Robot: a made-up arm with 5 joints.
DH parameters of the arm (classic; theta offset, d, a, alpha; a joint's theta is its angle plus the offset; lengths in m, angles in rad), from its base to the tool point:
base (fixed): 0 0 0.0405 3.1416
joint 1: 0 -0.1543 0.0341 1.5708
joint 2: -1.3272 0 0.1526 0
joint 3: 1.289 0 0.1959 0
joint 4: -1.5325 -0.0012 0 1.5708
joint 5: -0.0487 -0.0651 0 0
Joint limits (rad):
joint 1: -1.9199..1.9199
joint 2: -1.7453..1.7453
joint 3: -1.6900..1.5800
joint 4: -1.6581..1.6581
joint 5: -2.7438..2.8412
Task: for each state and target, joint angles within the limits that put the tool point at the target. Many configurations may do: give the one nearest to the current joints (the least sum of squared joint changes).
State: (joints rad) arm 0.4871 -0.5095 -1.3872 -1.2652 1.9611
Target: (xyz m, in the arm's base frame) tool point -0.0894 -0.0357 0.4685
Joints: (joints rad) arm -0.2593 -0.4417 -1.4876 -1.4623 1.9611
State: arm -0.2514 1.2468 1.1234 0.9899 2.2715
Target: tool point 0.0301 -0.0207 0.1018
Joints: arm -1.0534 1.1848 1.3635 1.2842 2.2715
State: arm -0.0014 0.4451 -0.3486 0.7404 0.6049
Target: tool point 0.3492 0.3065 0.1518
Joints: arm -0.7846 1.0412 -0.9044 0.2785 0.6049
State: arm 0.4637 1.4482 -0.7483 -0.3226 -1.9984
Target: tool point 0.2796 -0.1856 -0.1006
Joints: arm 0.6561 1.4806 -0.2871 -0.2597 -1.9984
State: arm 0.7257 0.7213 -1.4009 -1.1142 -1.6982
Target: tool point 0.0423 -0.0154 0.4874
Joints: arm 1.3769 0.1179 -1.6900 -1.6524 -1.6982
